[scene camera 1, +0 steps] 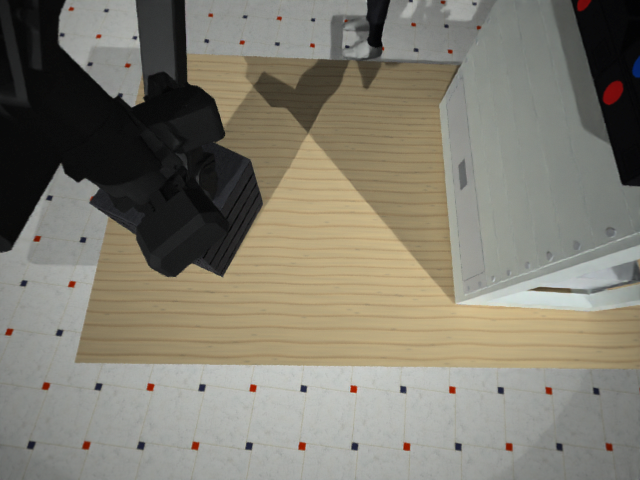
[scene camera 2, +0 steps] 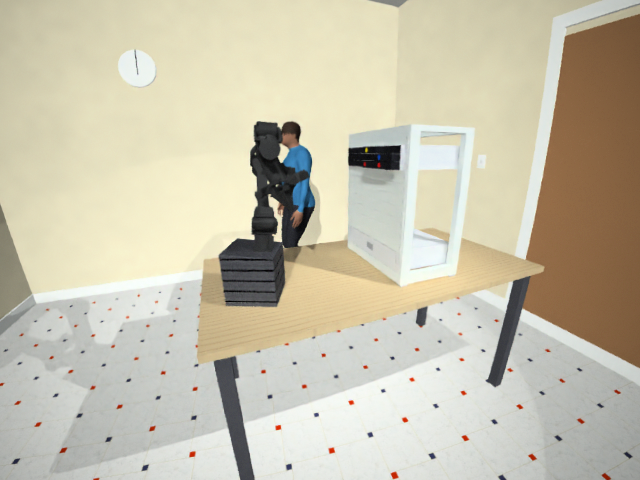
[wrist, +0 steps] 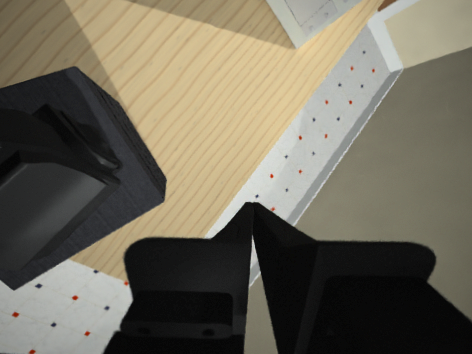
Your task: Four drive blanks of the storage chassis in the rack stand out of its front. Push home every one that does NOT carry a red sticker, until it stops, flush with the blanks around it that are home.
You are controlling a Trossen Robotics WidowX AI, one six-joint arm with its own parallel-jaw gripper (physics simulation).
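Frame: origin at the arm's base, x left, y back, z up, level; metres.
Where they show: gripper, fingertip midpoint: (scene camera 2: pixel 292 210) (wrist: pixel 251 208); arm's base, link origin: (scene camera 2: pixel 263 248) (wrist: pixel 79 163).
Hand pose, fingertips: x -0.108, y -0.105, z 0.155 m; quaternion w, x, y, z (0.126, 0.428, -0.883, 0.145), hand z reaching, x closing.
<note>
Each offset is from my fingertips to the centre of the thing. "spot": to the spot under its first point. Level surfaces: height alone.
The storage chassis @[spot: dx +0.112, dy -0.352, dz +0.122 m] (scene camera 1: pixel 622 144) (scene camera 2: pixel 390 151) is a black band high in the front of the white rack (scene camera 1: pixel 516 155) (scene camera 2: pixel 408 217). In scene camera 2 its front shows a yellow sticker @[dx +0.260, dy -0.328, dz +0.184 m] (scene camera 2: pixel 366 149), a blue sticker @[dx +0.162, dy -0.344, dz +0.155 m] (scene camera 2: pixel 378 157) and two red stickers, a left one @[spot: dx +0.271, dy -0.324, dz +0.126 m] (scene camera 2: pixel 364 164) and a right one @[spot: dx +0.160, dy -0.343, dz +0.126 m] (scene camera 2: pixel 378 165), in the lowest row. Scene camera 1 shows two red dots and a blue one, partly cut off. How far each blank stands out cannot be told. My gripper (scene camera 2: pixel 292 205) (wrist: pixel 251 208) is shut and empty, well left of the rack and lower than the chassis.
The arm stands on a black ribbed block (scene camera 1: pixel 237 222) (scene camera 2: pixel 251 279) (wrist: pixel 125 185) at the left of the wooden table @[dz -0.341 m] (scene camera 1: pixel 310 310) (scene camera 2: pixel 320 310) (wrist: pixel 200 125). A person in blue (scene camera 2: pixel 302 175) stands behind the table, behind the arm in scene camera 2.
</note>
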